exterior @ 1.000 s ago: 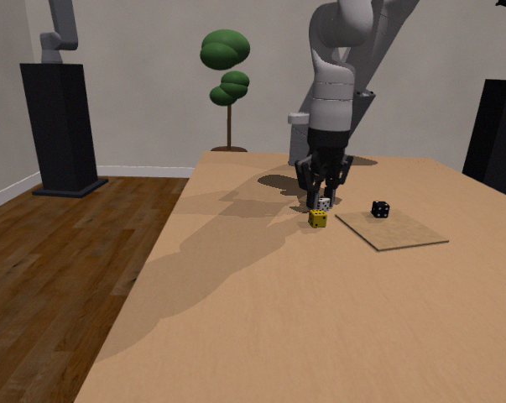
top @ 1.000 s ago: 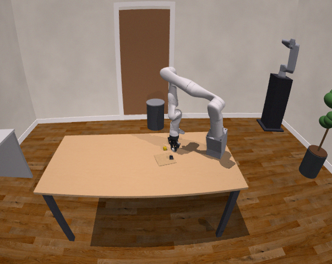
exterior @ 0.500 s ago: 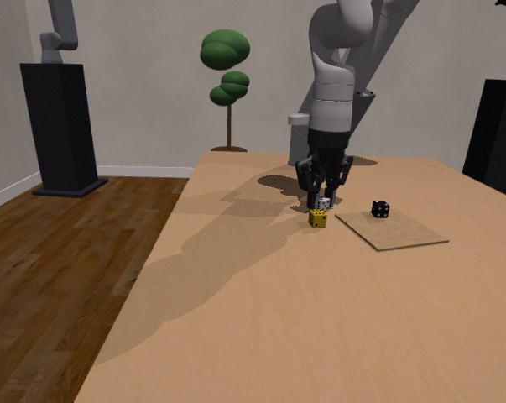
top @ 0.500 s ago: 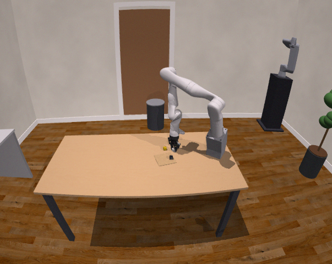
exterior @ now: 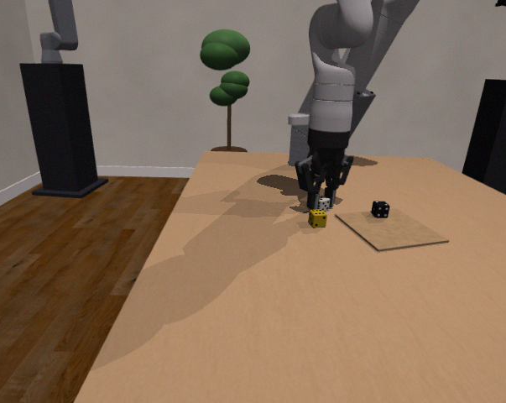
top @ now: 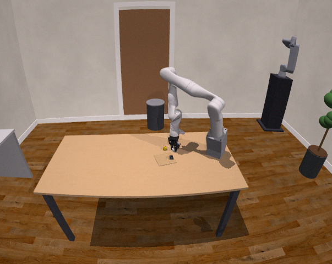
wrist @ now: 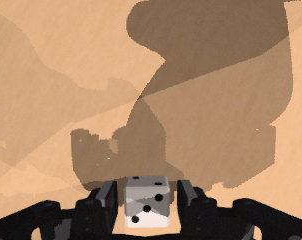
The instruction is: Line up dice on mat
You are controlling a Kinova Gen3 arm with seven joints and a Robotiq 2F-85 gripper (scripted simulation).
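My hand is 10 mm above the white die. Also, from my hand: yellow die 70 mm ahead, 10 mm to the right, 10 mm below; tan mat 120 mm to the left, 70 mm ahead, 20 mm below; black die 110 mm to the left, 20 mm ahead.
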